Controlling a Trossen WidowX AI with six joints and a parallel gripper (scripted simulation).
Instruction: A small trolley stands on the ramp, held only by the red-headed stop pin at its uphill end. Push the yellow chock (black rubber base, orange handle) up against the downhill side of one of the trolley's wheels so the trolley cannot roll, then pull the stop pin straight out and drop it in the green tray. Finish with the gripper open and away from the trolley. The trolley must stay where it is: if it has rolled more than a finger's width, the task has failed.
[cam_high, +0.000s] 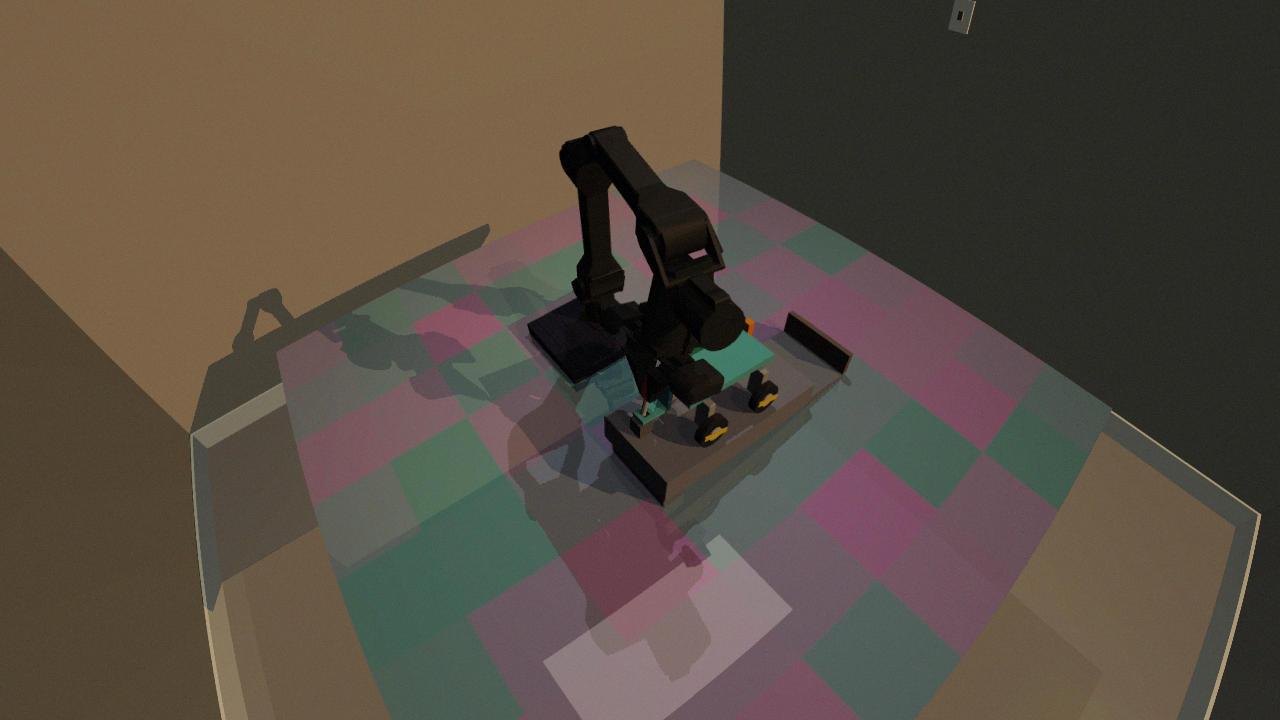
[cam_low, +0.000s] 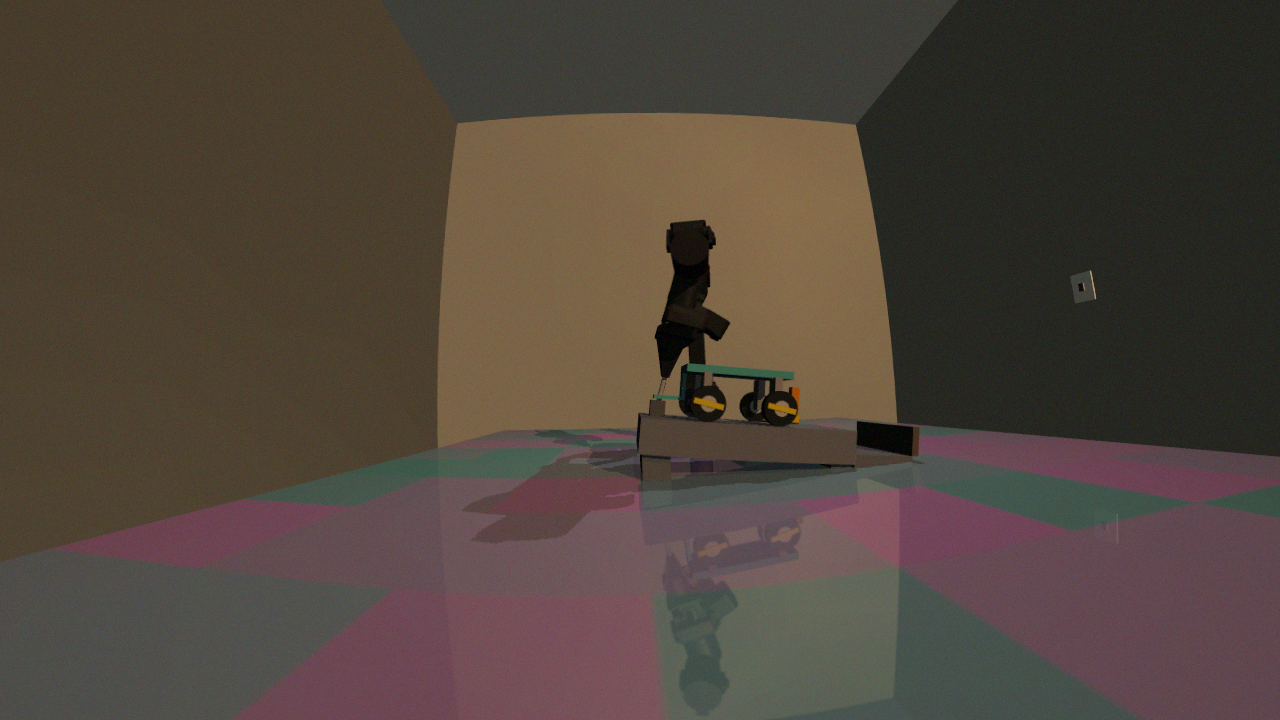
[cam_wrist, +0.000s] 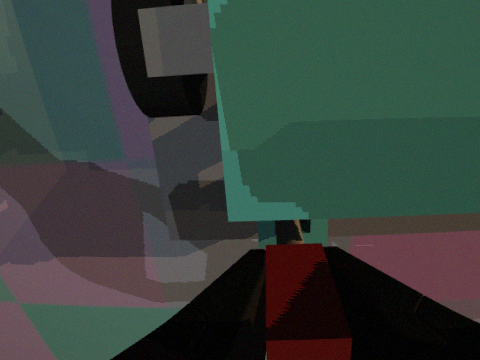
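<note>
Right now the green tray is 20 cm to the left of my gripper tip, 16 cm below it and 10 cm behind it. Round my gripper tip: trolley (11 cm to the left, 4 cm below, 2 cm ahead); red-headed stop pin (right at my gripper tip); grey ramp (11 cm to the left, 10 cm below, 2 cm ahead).
</note>
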